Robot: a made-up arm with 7 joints.
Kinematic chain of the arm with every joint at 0, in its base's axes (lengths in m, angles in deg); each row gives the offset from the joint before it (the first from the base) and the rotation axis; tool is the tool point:
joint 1: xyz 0 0 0.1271 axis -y
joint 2: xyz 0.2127 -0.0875 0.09 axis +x
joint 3: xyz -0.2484 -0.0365 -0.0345 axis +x
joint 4: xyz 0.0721 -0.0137 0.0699 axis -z
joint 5: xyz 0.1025 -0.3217 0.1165 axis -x
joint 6: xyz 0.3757 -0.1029 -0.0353 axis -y
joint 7: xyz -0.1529 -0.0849 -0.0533 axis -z
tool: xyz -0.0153 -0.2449 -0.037
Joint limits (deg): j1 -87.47..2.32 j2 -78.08..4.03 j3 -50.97..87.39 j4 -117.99..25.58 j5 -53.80..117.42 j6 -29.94..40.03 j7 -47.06..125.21
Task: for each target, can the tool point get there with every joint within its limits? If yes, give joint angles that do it. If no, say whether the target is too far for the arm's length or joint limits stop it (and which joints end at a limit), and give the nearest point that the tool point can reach.
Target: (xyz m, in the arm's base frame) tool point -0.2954 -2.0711 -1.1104
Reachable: no: too far | nearest point -0.0764 -0.9431 -0.4025 | short by 1.350 m
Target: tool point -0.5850 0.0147 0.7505
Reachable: no: joint limits stop it (at a limit: joint 1, joint 3, joint 4) | nearest point -0.1739 0.0216 0.8046 | short by 0.415 m
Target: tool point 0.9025 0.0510 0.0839
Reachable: yes | joints -5.01 -60.80 -6.40 -69.44 13.18 16.93 -25.14
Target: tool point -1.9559 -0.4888 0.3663
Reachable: no: too far | nearest point -0.8534 -0.3545 0.0634 | short by 1.151 m
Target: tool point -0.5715 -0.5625 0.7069
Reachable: no: joint limits stop it (at a limit: joint 1, joint 2, joint 4) | nearest point -0.1718 -0.5616 0.7221 | short by 0.400 m
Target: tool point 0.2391 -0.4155 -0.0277
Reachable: yes | joints -63.77 -23.69 19.02 -20.59 -35.34 -2.70 111.46
